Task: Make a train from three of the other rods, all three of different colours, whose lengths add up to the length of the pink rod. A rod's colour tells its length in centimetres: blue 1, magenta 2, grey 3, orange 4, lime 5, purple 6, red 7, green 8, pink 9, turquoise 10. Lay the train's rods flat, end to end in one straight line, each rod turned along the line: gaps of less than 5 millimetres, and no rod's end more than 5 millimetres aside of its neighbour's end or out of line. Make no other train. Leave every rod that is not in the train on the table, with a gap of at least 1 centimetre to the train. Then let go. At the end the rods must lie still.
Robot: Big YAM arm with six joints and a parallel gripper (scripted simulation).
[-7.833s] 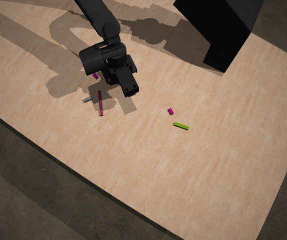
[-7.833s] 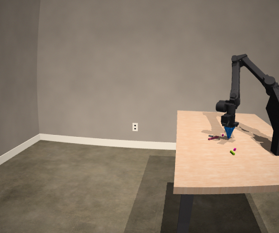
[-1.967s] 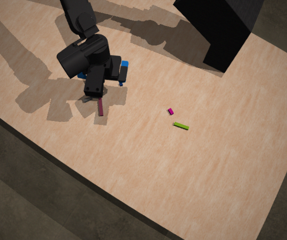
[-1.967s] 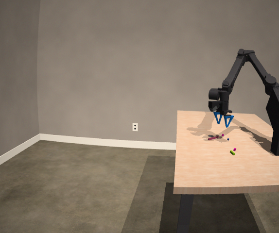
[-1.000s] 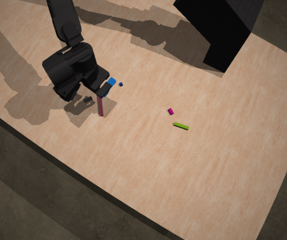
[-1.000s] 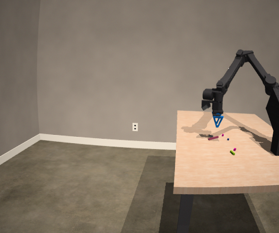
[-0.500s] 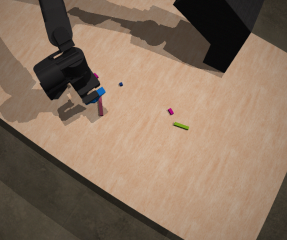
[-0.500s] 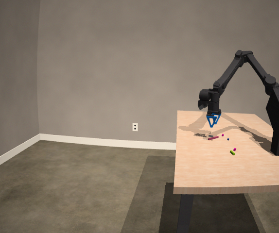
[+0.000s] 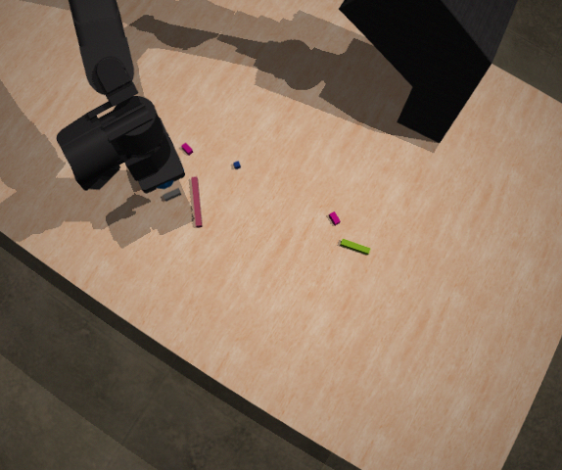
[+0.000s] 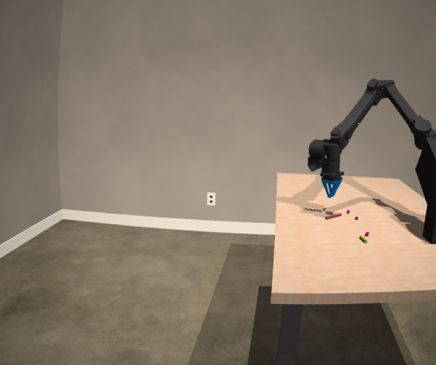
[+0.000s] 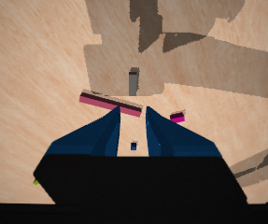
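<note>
The grey rod lies 70 mm below my hand. Also, from my hand: pink rod 70 mm below, 40 mm to the left, 10 mm behind; blue rod 110 mm behind, 70 mm below, 60 mm to the left; lime rod 310 mm to the left, 100 mm behind, 70 mm below.
</note>
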